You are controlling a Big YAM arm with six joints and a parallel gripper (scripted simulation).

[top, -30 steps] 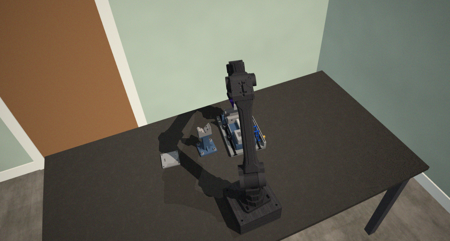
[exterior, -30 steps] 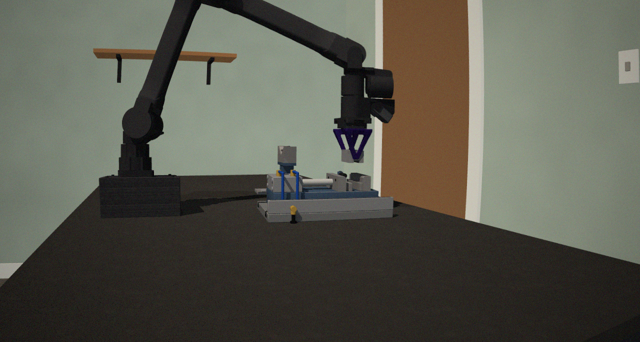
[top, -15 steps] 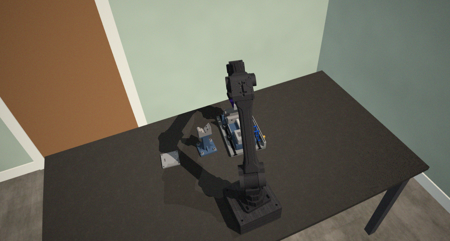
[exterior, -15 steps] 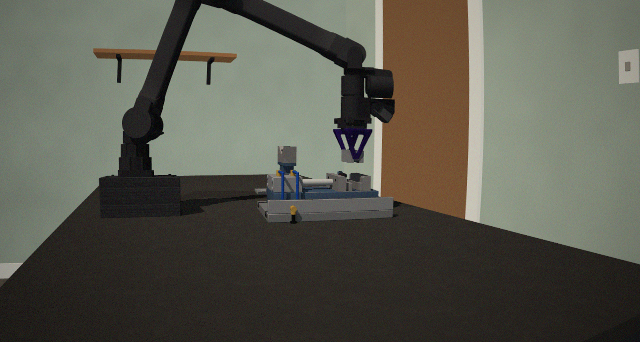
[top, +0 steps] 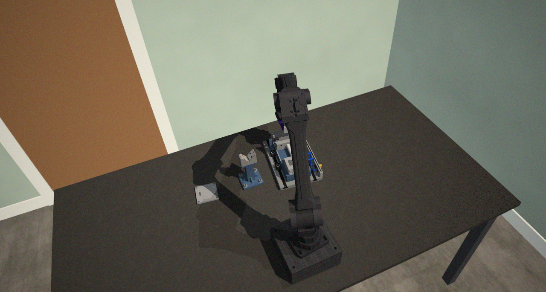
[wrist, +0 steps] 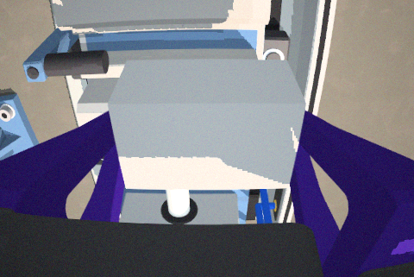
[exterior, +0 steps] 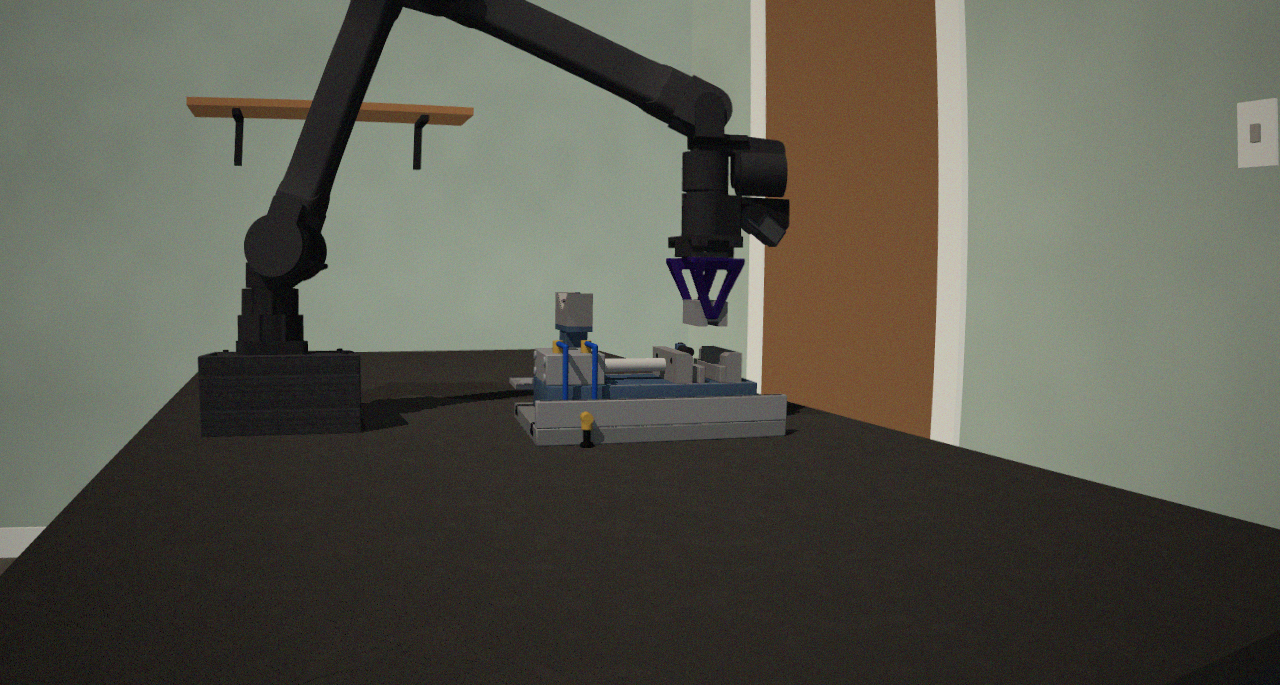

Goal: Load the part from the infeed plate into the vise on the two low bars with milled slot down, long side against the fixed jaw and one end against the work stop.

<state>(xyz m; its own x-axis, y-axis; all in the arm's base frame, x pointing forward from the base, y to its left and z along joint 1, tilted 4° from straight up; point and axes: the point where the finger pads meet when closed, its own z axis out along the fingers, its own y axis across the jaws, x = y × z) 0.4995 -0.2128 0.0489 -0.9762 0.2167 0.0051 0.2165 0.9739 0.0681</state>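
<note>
My hand is 10 mm above the part. The rest, counted from my hand: grey infeed plate (440 mm to the left, 140 mm below, 50 mm behind).
</note>
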